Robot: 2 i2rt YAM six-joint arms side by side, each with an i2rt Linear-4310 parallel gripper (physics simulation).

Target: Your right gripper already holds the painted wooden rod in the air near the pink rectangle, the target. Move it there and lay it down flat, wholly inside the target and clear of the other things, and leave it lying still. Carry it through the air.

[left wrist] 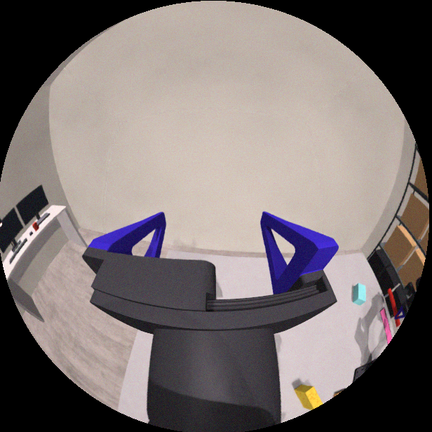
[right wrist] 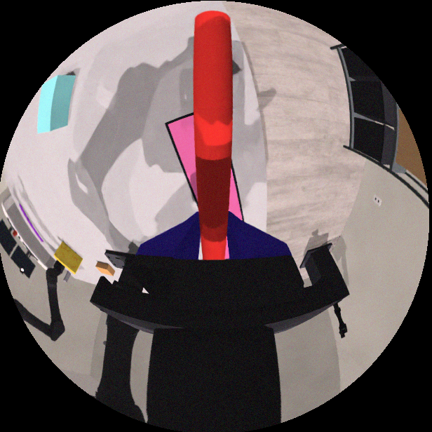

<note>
In view: the left gripper [left wrist: 212,216], the right gripper [right wrist: 213,216], a red painted rod [right wrist: 212,59] and a pink rectangle [right wrist: 181,130].
</note>
